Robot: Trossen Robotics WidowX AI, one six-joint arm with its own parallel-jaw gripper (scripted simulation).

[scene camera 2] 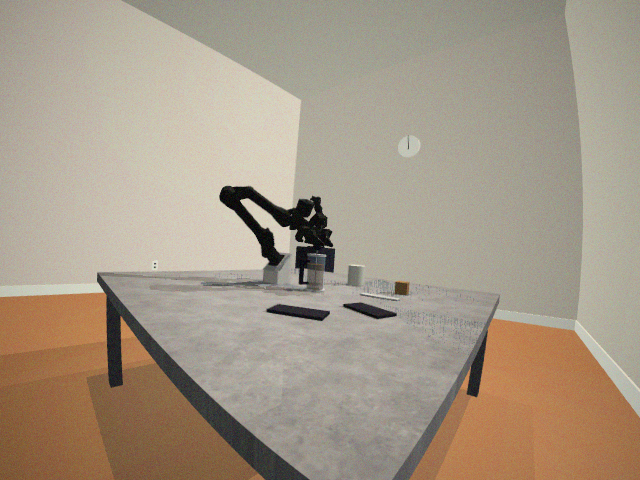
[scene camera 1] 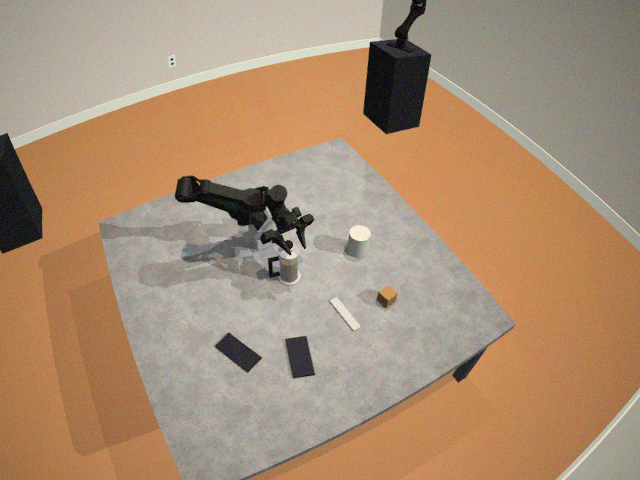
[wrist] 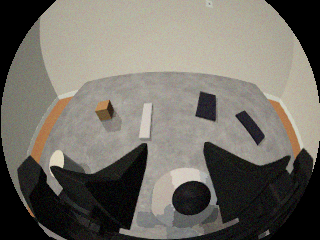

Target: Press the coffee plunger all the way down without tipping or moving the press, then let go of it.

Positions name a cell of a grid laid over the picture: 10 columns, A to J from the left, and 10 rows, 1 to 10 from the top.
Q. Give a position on a coffee press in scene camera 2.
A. At E6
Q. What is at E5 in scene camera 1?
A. My gripper.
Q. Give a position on a coffee press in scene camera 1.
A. E6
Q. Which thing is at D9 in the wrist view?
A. My gripper.
